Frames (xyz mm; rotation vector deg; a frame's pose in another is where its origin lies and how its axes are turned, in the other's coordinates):
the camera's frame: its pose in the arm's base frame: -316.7 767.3 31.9 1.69 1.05 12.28
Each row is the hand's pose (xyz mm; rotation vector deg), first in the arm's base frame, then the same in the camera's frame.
Working: the arm's base frame: its pose in the camera's frame: 146.5 -817.7 -4.2 -1.69 -1.05 -12.28

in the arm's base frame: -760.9 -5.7 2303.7 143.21 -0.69 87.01
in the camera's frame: -632.7 -589.7 2282.1 136.00 -14.34 82.69
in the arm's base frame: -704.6 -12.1 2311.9 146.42 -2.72 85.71
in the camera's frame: -579.2 -607.7 2291.6 138.94 -16.61 81.81
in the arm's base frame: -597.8 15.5 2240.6 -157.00 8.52 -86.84
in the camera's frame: -467.9 -605.6 2221.9 148.99 -23.14 84.88
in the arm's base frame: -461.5 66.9 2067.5 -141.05 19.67 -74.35
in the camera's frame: -321.2 -589.8 2050.4 -142.70 34.47 -81.19
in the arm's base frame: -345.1 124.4 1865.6 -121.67 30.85 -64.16
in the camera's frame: -192.2 -564.6 1849.5 -121.24 43.51 -72.76
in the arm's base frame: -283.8 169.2 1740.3 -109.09 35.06 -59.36
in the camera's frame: -120.9 -537.8 1724.4 -107.82 46.27 -68.87
